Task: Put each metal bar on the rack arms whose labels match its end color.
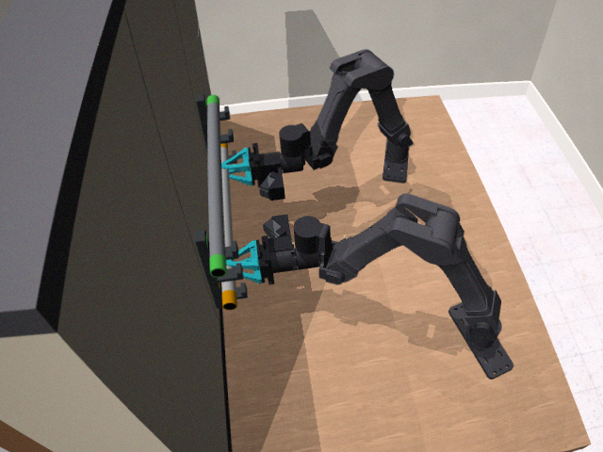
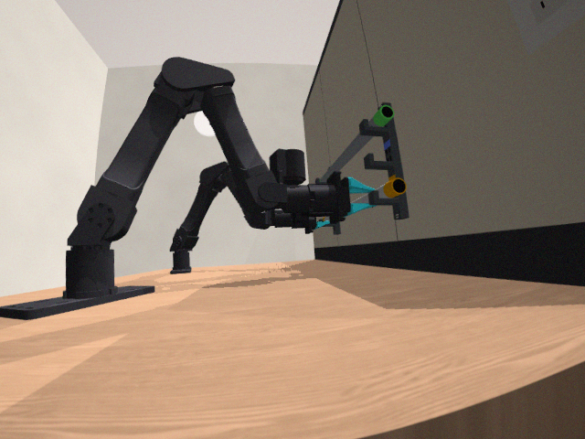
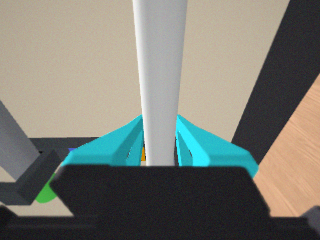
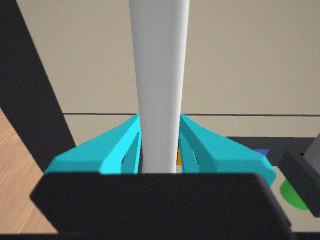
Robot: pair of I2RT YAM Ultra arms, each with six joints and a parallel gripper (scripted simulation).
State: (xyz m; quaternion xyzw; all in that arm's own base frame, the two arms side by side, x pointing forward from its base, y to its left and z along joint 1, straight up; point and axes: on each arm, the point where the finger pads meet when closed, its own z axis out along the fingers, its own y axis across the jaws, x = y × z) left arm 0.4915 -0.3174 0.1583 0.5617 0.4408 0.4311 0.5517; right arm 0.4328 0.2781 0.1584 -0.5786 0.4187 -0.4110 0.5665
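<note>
The orange-ended bar is 2 cm ahead of my right hand and 15 cm to the left of it. From my right hand the other things lie so: black baseboard 6 cm ahead, 18 cm to the left, 13 cm below; dark wall panel 12 cm ahead, 17 cm to the left, 27 cm above; green-ended bar 2 cm ahead, 15 cm to the left, 15 cm above.
Now: the orange-ended bar 10 mm behind my left hand and 150 mm to the right of it. From my left hand the other things lie so: black baseboard: 30 mm ahead, 110 mm to the right, 130 mm below; then dark wall panel: 90 mm ahead, 120 mm to the right, 270 mm above; then green-ended bar: 10 mm behind, 140 mm to the right, 150 mm above.
</note>
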